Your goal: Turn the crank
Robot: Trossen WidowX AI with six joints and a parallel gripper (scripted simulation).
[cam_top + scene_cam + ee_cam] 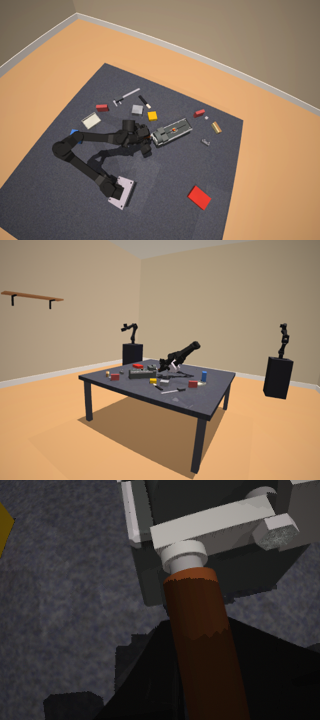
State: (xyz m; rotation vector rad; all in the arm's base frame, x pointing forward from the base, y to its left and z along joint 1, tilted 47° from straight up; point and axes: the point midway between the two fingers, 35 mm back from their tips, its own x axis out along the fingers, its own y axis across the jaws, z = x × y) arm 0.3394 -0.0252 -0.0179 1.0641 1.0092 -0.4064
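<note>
The red pointer lies 10 cm ahead of my gripper tip, 14 cm to the right of it and 3 cm above it. Also, from my gripper tip: grey block: 18 cm ahead, 15 cm to the left, 4 cm below; then yellow block: 18 cm ahead, 3 cm to the left, 4 cm below; then brown crank handle: 1 cm behind, 1 cm to the left, 3 cm above.
</note>
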